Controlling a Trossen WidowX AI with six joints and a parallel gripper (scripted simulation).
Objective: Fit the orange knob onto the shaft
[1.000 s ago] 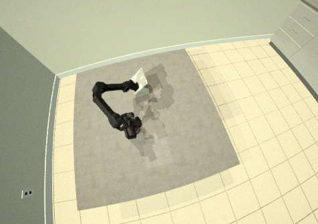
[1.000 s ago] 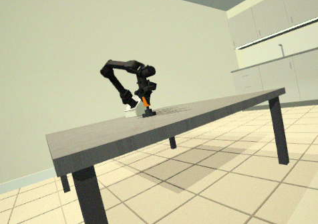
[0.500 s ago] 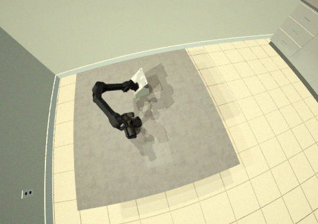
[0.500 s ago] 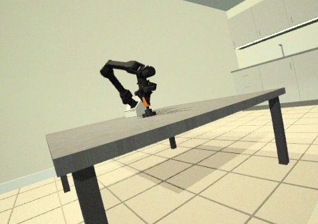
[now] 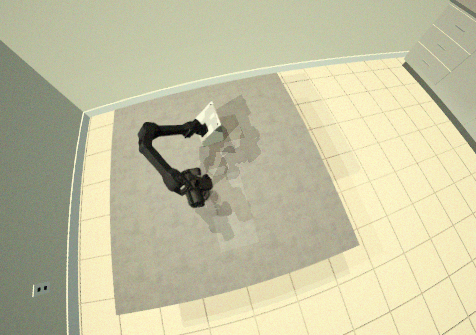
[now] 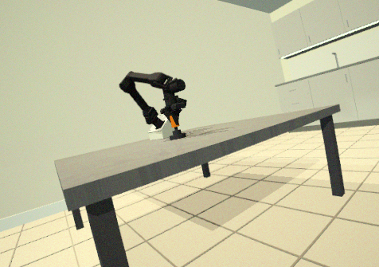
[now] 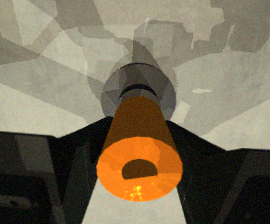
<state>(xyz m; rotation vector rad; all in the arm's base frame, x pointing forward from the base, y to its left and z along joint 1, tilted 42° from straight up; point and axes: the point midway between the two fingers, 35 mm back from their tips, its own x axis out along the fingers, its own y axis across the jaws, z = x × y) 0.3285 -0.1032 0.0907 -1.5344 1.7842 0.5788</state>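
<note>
Right now my gripper tip is 20 mm below the orange knob. From my gripper tip the other things lie so: round pedestal 40 mm below.
</note>
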